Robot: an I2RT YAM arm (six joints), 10 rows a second.
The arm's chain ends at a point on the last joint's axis. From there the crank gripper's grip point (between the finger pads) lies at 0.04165 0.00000 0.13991 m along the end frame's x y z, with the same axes.
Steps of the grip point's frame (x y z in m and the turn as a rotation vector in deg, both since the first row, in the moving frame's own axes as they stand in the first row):
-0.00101 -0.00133 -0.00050 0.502 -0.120 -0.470
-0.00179 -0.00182 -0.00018 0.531 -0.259 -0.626
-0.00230 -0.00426 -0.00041 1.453 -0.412 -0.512
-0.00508 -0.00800 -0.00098 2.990 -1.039 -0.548
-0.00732 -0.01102 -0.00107 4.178 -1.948 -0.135
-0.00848 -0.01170 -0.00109 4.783 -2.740 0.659
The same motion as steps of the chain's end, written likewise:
-0.00071 0.00024 -0.00058 0.502 -0.120 -0.470
-0.00115 -0.00007 -0.00036 0.531 -0.259 -0.626
-0.00128 -0.00034 -0.00066 1.453 -0.412 -0.512
-0.00250 -0.00030 -0.00151 2.990 -1.039 -0.548
-0.00253 -0.00068 -0.00203 4.178 -1.948 -0.135
-0.00182 -0.00040 -0.00245 4.783 -2.740 0.659

